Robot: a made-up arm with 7 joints. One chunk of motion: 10 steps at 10 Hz.
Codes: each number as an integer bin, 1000 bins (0 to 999) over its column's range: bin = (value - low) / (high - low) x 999, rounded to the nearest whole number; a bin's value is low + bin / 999 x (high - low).
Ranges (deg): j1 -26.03..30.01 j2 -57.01..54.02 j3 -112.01..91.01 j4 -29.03..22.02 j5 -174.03..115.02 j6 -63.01..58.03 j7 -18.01..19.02
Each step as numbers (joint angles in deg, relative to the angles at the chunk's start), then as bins.
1 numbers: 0.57 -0.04 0.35 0.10 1.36 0.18 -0.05
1 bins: 474 513 553 570 606 522 485
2 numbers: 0.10 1.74 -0.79 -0.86 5.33 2.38 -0.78
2 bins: 466 529 547 551 620 540 465
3 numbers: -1.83 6.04 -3.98 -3.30 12.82 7.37 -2.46
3 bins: 431 567 532 504 646 581 420
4 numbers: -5.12 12.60 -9.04 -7.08 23.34 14.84 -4.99
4 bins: 373 626 507 430 682 643 351
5 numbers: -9.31 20.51 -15.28 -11.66 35.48 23.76 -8.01
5 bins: 298 697 476 340 724 716 270
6 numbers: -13.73 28.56 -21.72 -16.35 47.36 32.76 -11.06
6 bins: 219 770 444 248 765 790 187
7 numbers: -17.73 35.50 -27.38 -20.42 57.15 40.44 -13.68
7 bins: 148 832 416 168 799 854 117
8 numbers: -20.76 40.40 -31.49 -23.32 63.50 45.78 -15.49
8 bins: 94 876 396 112 821 898 68
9 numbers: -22.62 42.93 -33.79 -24.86 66.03 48.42 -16.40
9 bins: 61 899 385 82 830 920 43
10 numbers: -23.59 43.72 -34.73 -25.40 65.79 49.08 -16.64
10 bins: 43 906 380 71 829 925 37
